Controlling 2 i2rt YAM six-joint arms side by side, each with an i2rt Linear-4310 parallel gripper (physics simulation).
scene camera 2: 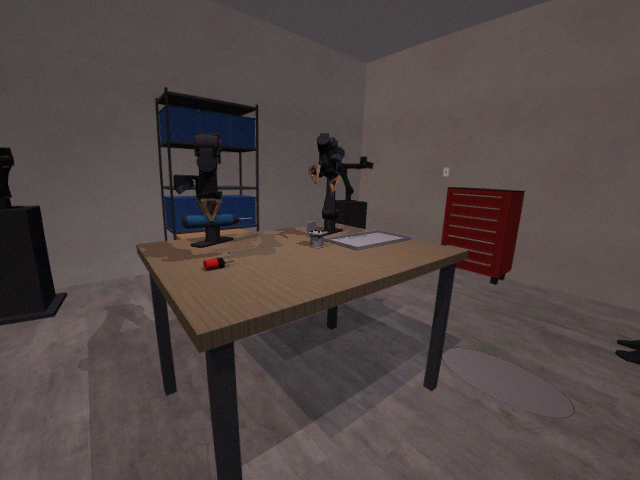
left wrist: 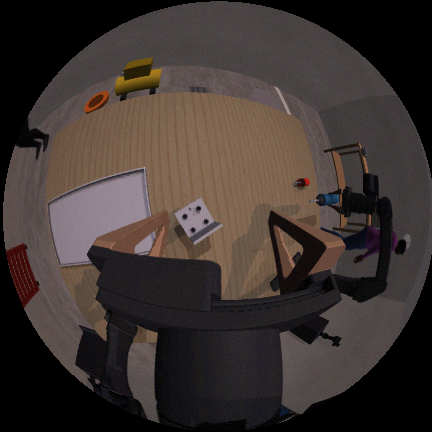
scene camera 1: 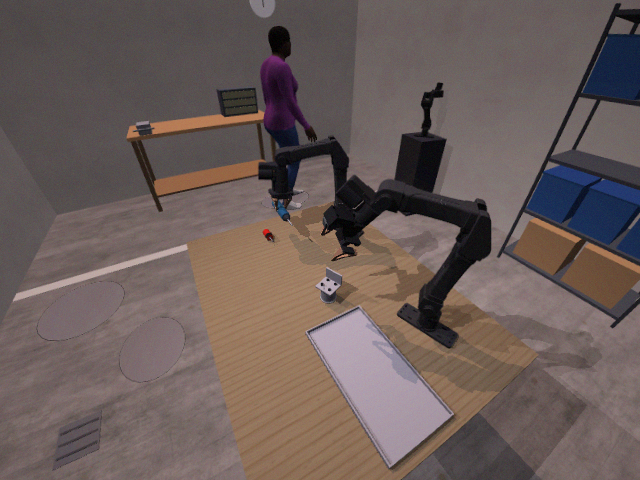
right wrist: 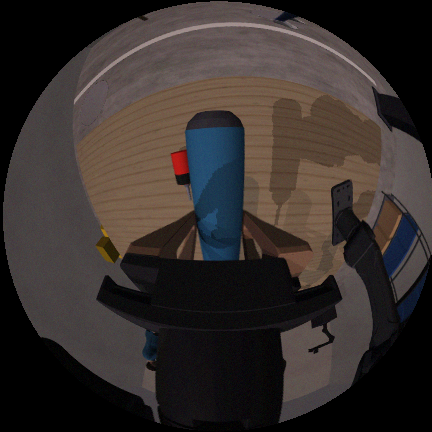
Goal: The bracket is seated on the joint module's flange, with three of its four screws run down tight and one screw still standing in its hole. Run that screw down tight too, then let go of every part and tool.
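Places are measured from the left arm's base along level axes (x ahead, y left, z up), in millimetres.
Pixels of known places: left gripper, between the fingertips: (scene camera 2: 325,187) (left wrist: 218,215) (scene camera 1: 326,247); right gripper, between the fingertips: (scene camera 2: 210,221) (left wrist: 328,198) (scene camera 1: 280,210) (right wrist: 218,215); left arm's base, origin of its link: (scene camera 2: 329,232) (scene camera 1: 426,325); right arm's base, origin of its link: (scene camera 2: 213,242) (right wrist: 341,215).
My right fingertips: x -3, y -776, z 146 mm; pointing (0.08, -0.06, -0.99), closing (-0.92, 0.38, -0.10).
For each thing: its top centre in the pictures, then the offset to it from my right fingertips.
- upright grey joint module, centre of its top: (scene camera 1: 328,285) (scene camera 2: 317,232) dz -83, dx +144, dy +443 mm
- blue screwdriver, centre of its top: (right wrist: 217,258) (scene camera 2: 219,214) (left wrist: 329,198) (scene camera 1: 282,208) dz +23, dx +11, dy +30 mm
- short red screwdriver, centre of its top: (right wrist: 181,179) (scene camera 2: 219,258) (left wrist: 303,181) (scene camera 1: 268,233) dz -112, dx +71, dy -20 mm
- shallow grey tray, centre of its top: (left wrist: 84,223) (scene camera 1: 371,368) (scene camera 2: 369,237) dz -130, dx +269, dy +730 mm
The bracket (scene camera 1: 328,285) (scene camera 2: 316,233) (left wrist: 196,220) sits on the upright grey joint module (scene camera 1: 327,297) (scene camera 2: 316,241), its upright plate at one edge. Several dark screw heads show on it; I cannot tell which one stands higher. My right gripper (scene camera 2: 210,218) (right wrist: 218,215) is shut on the blue screwdriver (scene camera 1: 282,211) (scene camera 2: 199,221) (left wrist: 328,199) (right wrist: 216,165), holding it level above the table, shaft pointing toward the bracket's side. My left gripper (scene camera 1: 329,246) (scene camera 2: 325,187) (left wrist: 218,215) is open and empty, above and beside the bracket.
A short red screwdriver (scene camera 1: 267,234) (scene camera 2: 212,264) (left wrist: 303,182) (right wrist: 180,164) lies on the table below the blue one. A shallow grey tray (scene camera 1: 372,382) (scene camera 2: 369,238) (left wrist: 100,215) lies near the joint module, on the side away from my right arm.
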